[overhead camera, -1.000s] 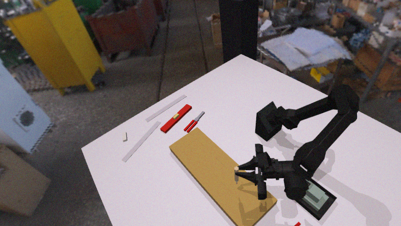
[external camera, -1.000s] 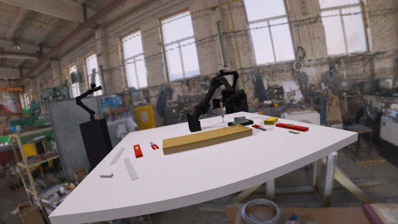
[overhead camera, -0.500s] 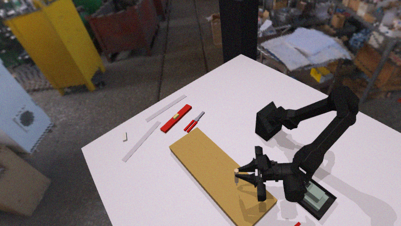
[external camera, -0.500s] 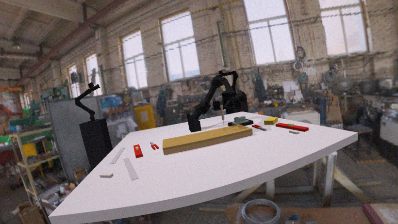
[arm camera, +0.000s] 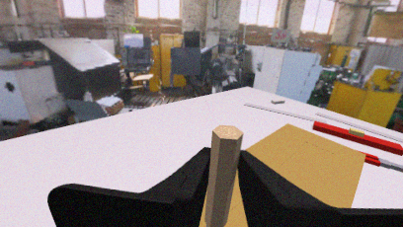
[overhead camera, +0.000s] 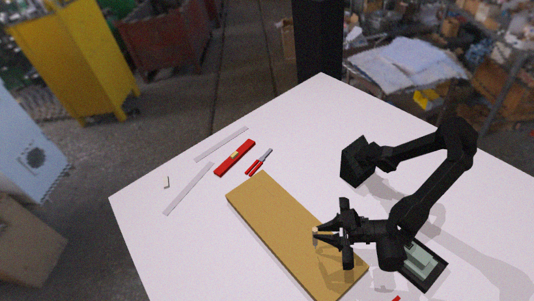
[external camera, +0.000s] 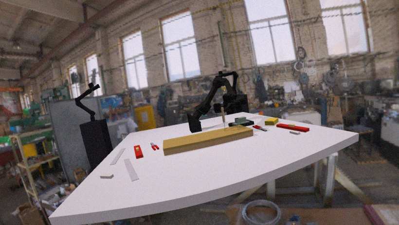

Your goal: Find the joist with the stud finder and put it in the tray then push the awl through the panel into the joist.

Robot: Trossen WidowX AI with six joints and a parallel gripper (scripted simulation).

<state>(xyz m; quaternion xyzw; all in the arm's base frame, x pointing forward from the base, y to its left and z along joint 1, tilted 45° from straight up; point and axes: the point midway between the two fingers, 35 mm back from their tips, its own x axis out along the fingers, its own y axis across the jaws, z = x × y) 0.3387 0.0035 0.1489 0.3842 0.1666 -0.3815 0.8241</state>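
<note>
My gripper tip is 50 mm above the awl. Round my gripper tip: yellow block (30 mm behind, 400 mm to the left, 150 mm below); stud finder (190 mm behind, 210 mm to the left, 120 mm below); black tray (190 mm behind, 230 mm to the left, 150 mm below).
</note>
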